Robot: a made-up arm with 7 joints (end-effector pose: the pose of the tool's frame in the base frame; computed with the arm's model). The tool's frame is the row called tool.
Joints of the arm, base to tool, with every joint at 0 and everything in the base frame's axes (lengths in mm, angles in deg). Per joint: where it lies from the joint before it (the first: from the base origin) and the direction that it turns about. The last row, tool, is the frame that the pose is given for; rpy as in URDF.
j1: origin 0 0 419 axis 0 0 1
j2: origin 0 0 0 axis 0 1 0
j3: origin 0 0 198.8 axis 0 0 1
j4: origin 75.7 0 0 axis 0 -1 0
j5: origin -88.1 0 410.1 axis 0 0 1
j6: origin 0 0 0 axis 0 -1 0
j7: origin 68.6 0 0 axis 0 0 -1
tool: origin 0 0 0 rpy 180 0 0
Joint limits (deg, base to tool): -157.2..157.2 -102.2..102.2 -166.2..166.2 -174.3..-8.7 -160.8..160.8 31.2..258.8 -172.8..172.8
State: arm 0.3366 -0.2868 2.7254 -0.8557 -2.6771 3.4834 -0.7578
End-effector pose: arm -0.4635 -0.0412 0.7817 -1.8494 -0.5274 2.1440
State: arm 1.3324 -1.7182 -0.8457 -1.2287 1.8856 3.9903 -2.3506
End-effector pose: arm 0.2118 -0.4814 0.5850 -1.2826 1.3612 -1.4559
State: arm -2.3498 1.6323 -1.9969 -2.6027 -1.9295 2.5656 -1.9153
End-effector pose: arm -0.1504 0.3507 0.5293 -0.7378 -0.0412 -0.6005
Working (the frame after each row of the table, in the pose's form):
after j1: 0.0000 0.0000 0.4190 0.0000 0.0000 -2.3498
after j2: 0.0000 0.0000 0.4190 1.8168 0.7594 -1.7084
after j3: -0.1394 -0.1412 0.4068 -0.3253 -1.8243 1.4356
after j4: -0.1898 -0.0941 0.4380 -1.2424 0.3940 0.0580
after j5: -0.1652 0.3016 0.5749 -1.1736 -0.9065 -1.5596
after j6: -0.1652 0.3016 0.5749 2.0677 1.5499 -0.7715
after j7: -0.1504 0.3507 0.5293 2.2966 -0.7468 0.0512

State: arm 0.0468 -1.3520 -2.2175 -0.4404 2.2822 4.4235 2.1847
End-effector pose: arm -0.5463 -0.1400 0.4344 1.8107 -2.2732 -0.0457
Working (the frame after each row of the table, in the pose's form):
after j1: 0.0000 0.0000 0.4190 0.0000 0.0000 0.0468
after j2: 0.0000 0.0000 0.4190 0.0316 -1.3517 0.0394
after j3: -0.1938 -0.0091 0.4622 1.4575 -0.6837 -1.7753
after j4: -0.2009 -0.0699 0.4176 1.7687 -0.4521 -1.3818
after j5: -0.6081 -0.1650 0.4503 0.2919 -1.6091 0.3305
after j6: -0.6081 -0.1650 0.4503 -0.0809 0.2244 0.3865
after j7: -0.5463 -0.1400 0.4344 -0.2697 0.0359 -1.7869

